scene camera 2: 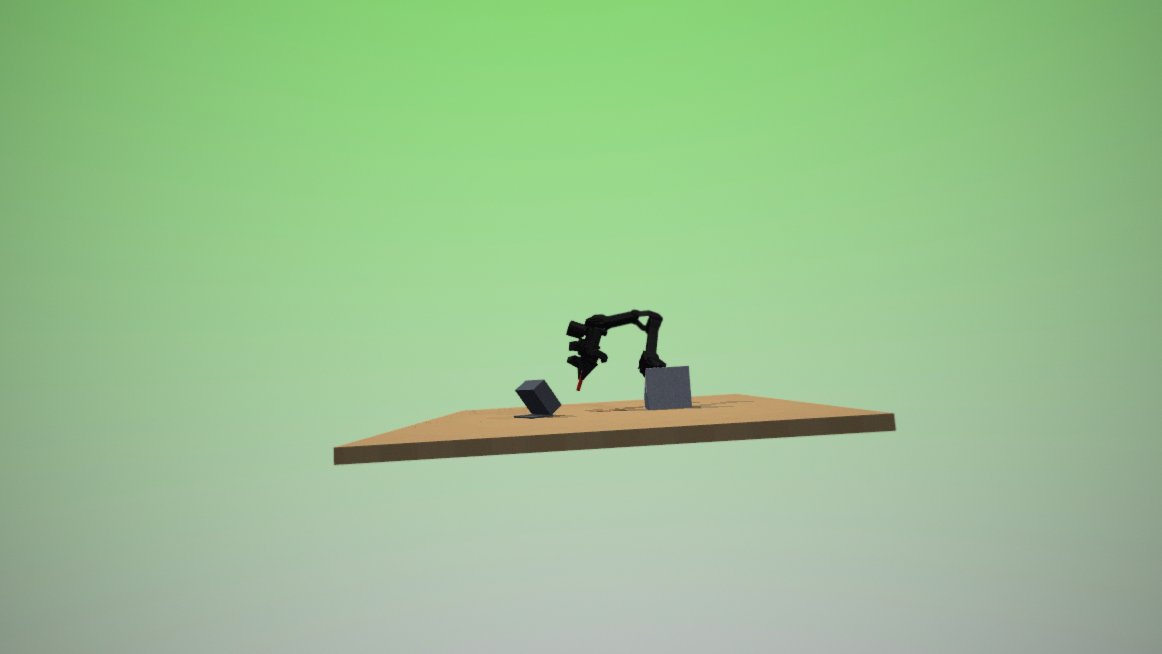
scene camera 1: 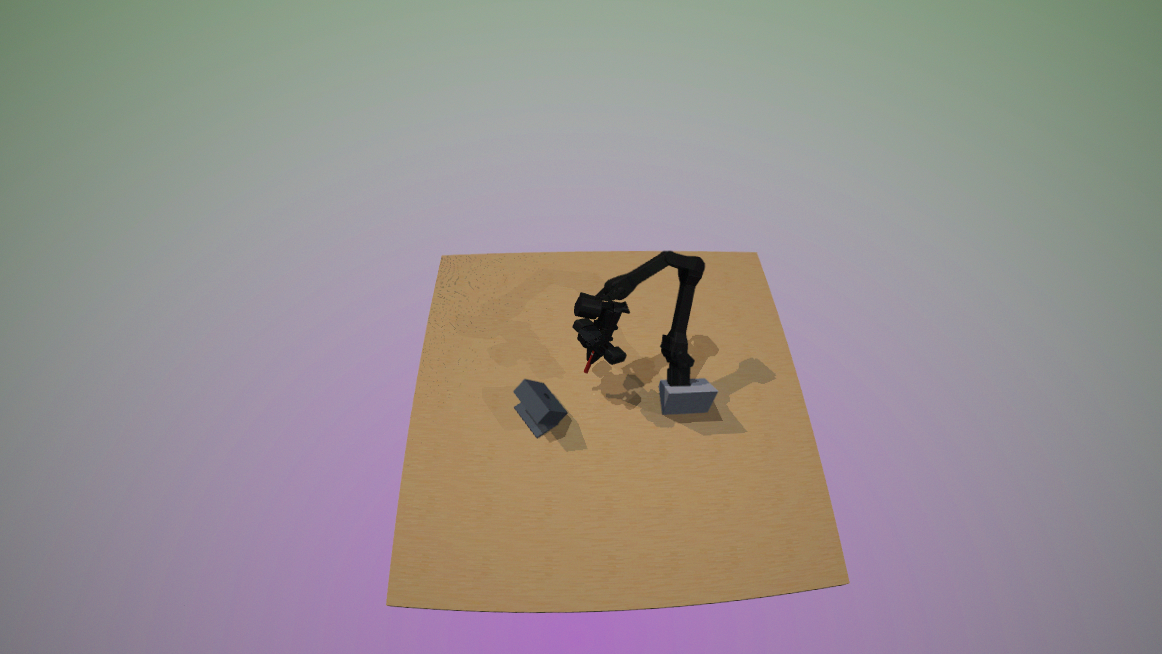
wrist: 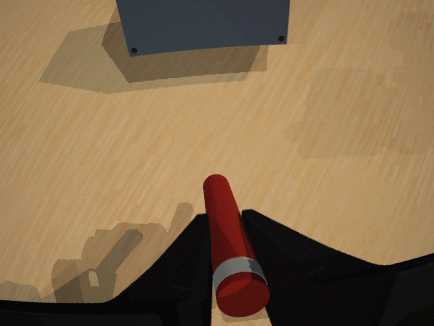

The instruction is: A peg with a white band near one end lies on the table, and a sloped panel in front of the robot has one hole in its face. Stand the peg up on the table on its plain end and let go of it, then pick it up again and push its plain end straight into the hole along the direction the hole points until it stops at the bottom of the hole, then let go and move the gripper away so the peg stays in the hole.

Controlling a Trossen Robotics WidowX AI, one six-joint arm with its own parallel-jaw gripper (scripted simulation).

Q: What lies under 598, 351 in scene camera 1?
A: The gripper.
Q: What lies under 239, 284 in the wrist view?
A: A peg.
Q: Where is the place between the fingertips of the gripper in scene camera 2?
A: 580, 379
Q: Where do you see a sloped panel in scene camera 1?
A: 530, 393
